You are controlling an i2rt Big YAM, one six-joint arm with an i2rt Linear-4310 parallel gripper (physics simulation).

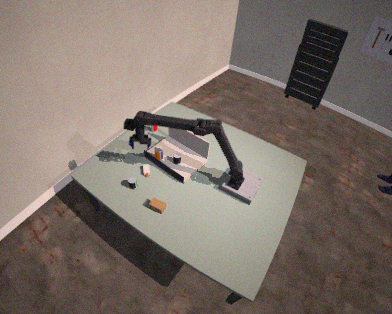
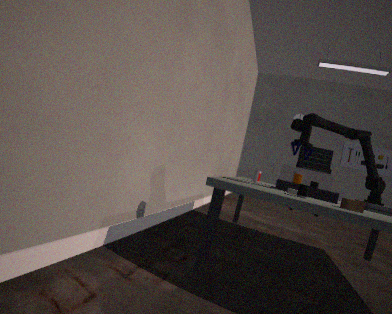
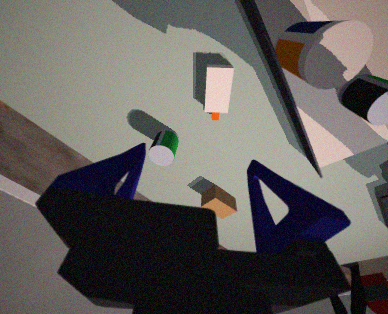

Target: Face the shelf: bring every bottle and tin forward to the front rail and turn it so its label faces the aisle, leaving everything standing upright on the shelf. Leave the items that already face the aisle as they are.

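Seen in the pictures: gripper, fingertip midpoint: (image 1: 140, 149) (image 2: 299, 157) (image 3: 199, 157); arm's base, link origin: (image 1: 235, 182) (image 2: 373, 203).
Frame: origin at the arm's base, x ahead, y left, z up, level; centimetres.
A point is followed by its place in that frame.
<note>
The shelf (image 1: 167, 167) {x 46.6, y 16.8, z 0.3 cm} (image 3: 280, 82) {x 54.7, y 16.0, z -1.3 cm} is a pale tray with a black front rail and a grey back panel. On it stand a larger orange, white and blue tin (image 1: 159, 154) {x 55.8, y 14.1, z 5.7 cm} (image 2: 297, 178) {x 58.6, y 15.1, z 4.7 cm} (image 3: 360, 40) {x 58.3, y 10.1, z 9.3 cm}, near the rail, and a smaller black tin (image 1: 177, 159) {x 43.4, y 9.1, z 4.0 cm} (image 2: 314, 185) {x 45.6, y 9.7, z 2.9 cm} (image 3: 357, 97) {x 47.2, y 8.8, z 2.6 cm} with a pale top and a green edge. Their labels' facing is hard to tell. My gripper (image 1: 140, 145) {x 61.7, y 26.4, z 17.2 cm} (image 2: 301, 152) {x 61.7, y 26.4, z 17.2 cm} (image 3: 199, 157) {x 61.7, y 26.4, z 17.2 cm} is open and empty, high above the table beyond the shelf's far end from the base.
Outside the shelf, on the table (image 1: 215, 225) {x -3.6, y 34.7, z -5.3 cm}, are a black and green tin (image 1: 132, 183) {x 56.3, y 43.3, z 1.4 cm} (image 3: 164, 150) {x 58.8, y 39.7, z 1.7 cm}, a white box (image 1: 145, 169) {x 59.9, y 26.0, z -2.5 cm} (image 3: 219, 90) {x 59.9, y 24.6, z -2.5 cm} with an orange spot, a brown block (image 1: 158, 205) {x 32.2, y 45.5, z -0.3 cm} (image 2: 353, 204) {x 34.6, y 48.0, z -2.3 cm} (image 3: 220, 206) {x 34.4, y 43.7, z -0.3 cm} and a red item (image 1: 155, 128) {x 83.6, y -14.1, z -1.0 cm} (image 2: 259, 176) {x 84.2, y -13.8, z -0.1 cm} near the wall.
</note>
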